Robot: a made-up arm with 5 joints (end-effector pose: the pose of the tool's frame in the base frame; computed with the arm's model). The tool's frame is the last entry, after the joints. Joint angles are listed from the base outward.
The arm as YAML. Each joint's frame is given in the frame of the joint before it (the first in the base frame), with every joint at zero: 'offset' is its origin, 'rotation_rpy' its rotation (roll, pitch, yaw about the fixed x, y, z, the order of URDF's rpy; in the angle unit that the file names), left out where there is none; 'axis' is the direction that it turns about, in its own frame. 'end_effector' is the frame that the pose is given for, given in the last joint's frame.
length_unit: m
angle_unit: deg
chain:
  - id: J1
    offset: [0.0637, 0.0, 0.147]
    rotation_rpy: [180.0, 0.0, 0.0]
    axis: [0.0, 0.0, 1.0]
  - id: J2
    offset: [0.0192, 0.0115, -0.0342]
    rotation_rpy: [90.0, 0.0, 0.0]
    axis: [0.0, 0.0, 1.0]
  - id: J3
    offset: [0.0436, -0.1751, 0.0]
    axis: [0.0, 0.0, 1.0]
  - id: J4
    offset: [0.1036, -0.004, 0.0]
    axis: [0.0, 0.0, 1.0]
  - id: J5
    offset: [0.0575, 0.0, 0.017]
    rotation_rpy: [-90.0, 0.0, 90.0]
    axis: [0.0, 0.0, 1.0]
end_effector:
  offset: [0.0, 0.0, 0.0]
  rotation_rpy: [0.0, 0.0, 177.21]
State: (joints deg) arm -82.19 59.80 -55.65 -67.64 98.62
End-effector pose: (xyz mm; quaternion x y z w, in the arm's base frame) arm 102.0 319.5 279.5 -0.1156 -0.9665 0.2293 0.0040
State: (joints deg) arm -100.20 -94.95 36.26 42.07 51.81
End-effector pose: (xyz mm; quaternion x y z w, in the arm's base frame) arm 67.8 -53.6 316.6 0.3464 -0.7232 0.5761 0.1586
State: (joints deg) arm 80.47 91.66 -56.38 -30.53 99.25
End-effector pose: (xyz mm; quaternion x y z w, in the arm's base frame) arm 124.9 -331.6 71.2 -0.6770 -0.0181 0.1023 0.7286
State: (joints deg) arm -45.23 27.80 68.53 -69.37 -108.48
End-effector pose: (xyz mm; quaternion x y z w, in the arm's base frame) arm 188.8 134.0 186.3 0.5118 -0.1065 -0.4645 0.7148
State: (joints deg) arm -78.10 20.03 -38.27 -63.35 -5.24
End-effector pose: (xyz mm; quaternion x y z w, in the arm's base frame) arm 104.9 222.0 423.9 0.6810 -0.7286 0.0421 0.0600
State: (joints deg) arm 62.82 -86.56 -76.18 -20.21 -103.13
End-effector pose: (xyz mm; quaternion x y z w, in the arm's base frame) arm -73.2 278.7 259.2 -0.2530 0.6405 -0.7216 0.0711
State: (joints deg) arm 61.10 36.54 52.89 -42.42 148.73
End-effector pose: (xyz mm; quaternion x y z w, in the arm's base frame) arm 166.5 -174.8 150.3 -0.3563 0.0857 0.6276 0.6869
